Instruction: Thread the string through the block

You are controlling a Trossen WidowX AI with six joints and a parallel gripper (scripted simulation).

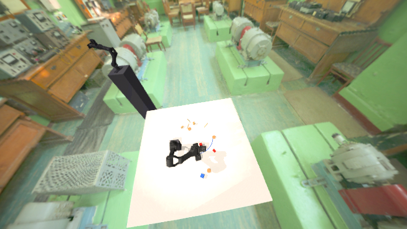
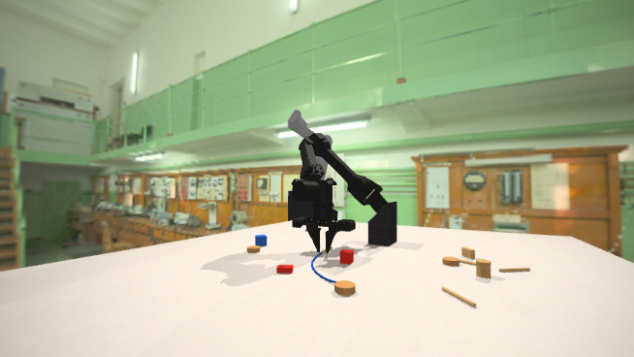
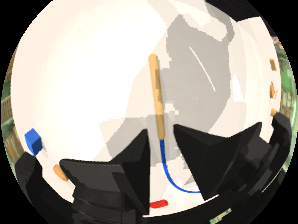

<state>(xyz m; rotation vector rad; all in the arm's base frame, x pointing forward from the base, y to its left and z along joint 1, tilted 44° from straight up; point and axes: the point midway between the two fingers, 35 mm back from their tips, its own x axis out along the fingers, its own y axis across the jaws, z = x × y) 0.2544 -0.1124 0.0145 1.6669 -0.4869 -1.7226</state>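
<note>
The red cube lies 100 mm to the left of my gripper tip, 40 mm ahead of it and 10 mm above it. The rest, counted from my gripper tip: thin wooden stick 20 mm behind; then flat red piece 190 mm ahead, 30 mm to the left; then blue cube 220 mm to the right, 50 mm ahead, 20 mm above.
</note>
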